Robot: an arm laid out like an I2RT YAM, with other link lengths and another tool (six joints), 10 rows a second.
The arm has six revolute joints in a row. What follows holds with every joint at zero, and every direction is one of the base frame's.
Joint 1 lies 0.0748 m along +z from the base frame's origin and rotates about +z.
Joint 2 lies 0.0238 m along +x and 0.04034 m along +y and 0.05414 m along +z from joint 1 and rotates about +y.
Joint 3 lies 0.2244 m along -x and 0.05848 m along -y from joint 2 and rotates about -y.
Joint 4 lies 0.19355 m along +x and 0.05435 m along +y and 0.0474 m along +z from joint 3 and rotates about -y.
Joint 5 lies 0.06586 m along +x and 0.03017 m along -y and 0.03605 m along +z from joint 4 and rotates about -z.
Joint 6 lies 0.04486 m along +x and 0.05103 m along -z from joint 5 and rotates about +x.
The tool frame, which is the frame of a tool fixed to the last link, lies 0.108 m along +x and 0.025 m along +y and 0.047 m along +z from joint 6; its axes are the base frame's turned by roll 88.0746, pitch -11.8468 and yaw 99.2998 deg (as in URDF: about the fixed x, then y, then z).
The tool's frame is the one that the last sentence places.
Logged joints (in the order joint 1, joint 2, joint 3, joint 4, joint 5, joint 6), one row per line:
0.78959, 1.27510, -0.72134, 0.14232, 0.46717, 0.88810
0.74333, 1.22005, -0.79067, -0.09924, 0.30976, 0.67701
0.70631, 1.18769, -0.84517, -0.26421, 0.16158, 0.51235
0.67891, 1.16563, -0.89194, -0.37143, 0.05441, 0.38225
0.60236, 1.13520, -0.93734, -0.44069, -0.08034, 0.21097
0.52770, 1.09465, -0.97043, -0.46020, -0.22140, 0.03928
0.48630, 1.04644, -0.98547, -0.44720, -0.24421, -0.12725
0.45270, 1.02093, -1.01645, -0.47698, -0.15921, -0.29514
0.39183, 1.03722, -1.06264, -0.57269, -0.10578, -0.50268
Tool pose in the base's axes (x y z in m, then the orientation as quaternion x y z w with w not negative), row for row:
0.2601, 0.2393, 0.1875, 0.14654, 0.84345, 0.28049, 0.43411
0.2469, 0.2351, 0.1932, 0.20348, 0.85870, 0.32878, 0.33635
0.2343, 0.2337, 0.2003, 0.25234, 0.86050, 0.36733, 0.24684
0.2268, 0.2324, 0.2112, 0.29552, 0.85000, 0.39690, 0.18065
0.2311, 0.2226, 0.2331, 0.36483, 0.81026, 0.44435, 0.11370
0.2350, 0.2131, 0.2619, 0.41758, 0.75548, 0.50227, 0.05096
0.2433, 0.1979, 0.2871, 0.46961, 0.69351, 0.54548, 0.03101
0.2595, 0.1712, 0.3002, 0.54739, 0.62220, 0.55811, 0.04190
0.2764, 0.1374, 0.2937, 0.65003, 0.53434, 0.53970, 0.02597
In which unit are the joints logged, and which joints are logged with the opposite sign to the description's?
The joints are logged in radians. Opposite sign: joint 3, joint 6.
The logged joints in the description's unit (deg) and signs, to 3 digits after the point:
45.240, 73.058, 41.330, 8.154, 26.767, -50.884
42.590, 69.904, 45.302, -5.686, 17.748, -38.790
40.469, 68.050, 48.425, -15.138, 9.258, -29.355
38.899, 66.786, 51.104, -21.281, 3.117, -21.901
34.513, 65.042, 53.706, -25.250, -4.603, -12.088
30.235, 62.719, 55.602, -26.368, -12.685, -2.251
27.863, 59.957, 56.463, -25.623, -13.992, 7.291
25.938, 58.495, 58.238, -27.329, -9.122, 16.910
22.450, 59.428, 60.885, -32.813, -6.061, 28.801

